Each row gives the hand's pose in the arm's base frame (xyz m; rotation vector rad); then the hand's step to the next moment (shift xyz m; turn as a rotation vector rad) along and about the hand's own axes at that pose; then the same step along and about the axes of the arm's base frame.
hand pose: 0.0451 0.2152 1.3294 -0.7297 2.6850 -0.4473
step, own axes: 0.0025 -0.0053 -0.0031 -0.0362 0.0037 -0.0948
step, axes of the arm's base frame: -0.0010 -0.0050 0.0042 -0.0083 0.0424 0.0919
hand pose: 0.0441 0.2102 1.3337 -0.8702 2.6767 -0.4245
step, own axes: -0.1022 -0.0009 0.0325 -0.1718 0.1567 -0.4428
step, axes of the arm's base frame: 0.0913 0.0552 -0.0105 -0.1090 0.3075 0.3791
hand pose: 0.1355 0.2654 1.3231 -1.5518 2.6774 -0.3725
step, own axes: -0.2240 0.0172 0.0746 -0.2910 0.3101 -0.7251
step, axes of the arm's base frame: 0.1087 0.1860 -0.0981 -0.2192 0.5372 0.6082
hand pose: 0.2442 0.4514 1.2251 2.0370 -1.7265 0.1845
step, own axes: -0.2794 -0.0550 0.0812 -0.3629 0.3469 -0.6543
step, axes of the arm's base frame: -0.0193 0.2224 -0.1946 -0.2827 0.5678 0.5271
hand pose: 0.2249 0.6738 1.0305 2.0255 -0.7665 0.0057
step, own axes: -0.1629 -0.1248 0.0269 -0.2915 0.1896 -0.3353
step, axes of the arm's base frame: -0.0741 0.1085 -0.1599 -0.2359 0.3409 0.2479
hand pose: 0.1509 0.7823 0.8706 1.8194 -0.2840 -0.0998
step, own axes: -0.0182 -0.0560 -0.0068 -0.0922 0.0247 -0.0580
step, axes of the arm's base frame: -0.0082 0.0243 -0.0534 -0.0800 0.0712 0.0317
